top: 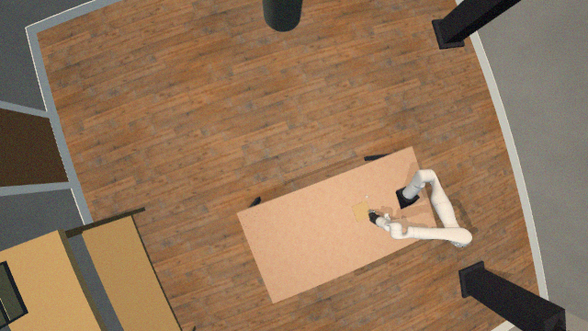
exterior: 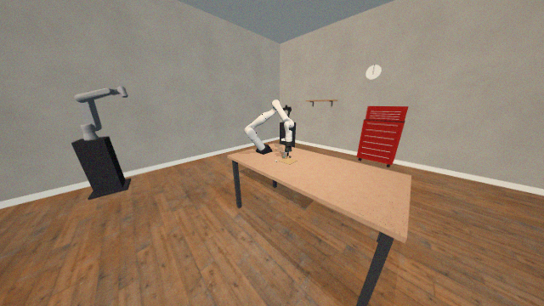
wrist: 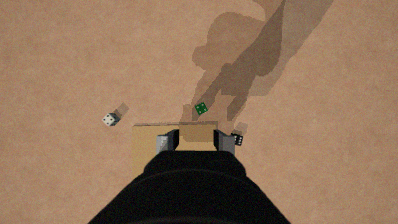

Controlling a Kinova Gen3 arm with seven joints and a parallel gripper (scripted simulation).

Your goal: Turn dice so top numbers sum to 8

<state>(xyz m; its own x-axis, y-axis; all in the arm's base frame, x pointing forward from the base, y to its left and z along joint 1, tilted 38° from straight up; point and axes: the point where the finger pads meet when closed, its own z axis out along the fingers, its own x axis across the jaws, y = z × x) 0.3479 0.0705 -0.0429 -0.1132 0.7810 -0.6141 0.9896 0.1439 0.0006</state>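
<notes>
My gripper is now 40 mm past the green die and 40 mm above it. The rest, counted from my hand: black die 60 mm to the left, 40 mm below; tan mat 60 mm ahead, 30 mm to the right, 40 mm below; white die 10 mm behind, 140 mm to the right, 40 mm below.
</notes>
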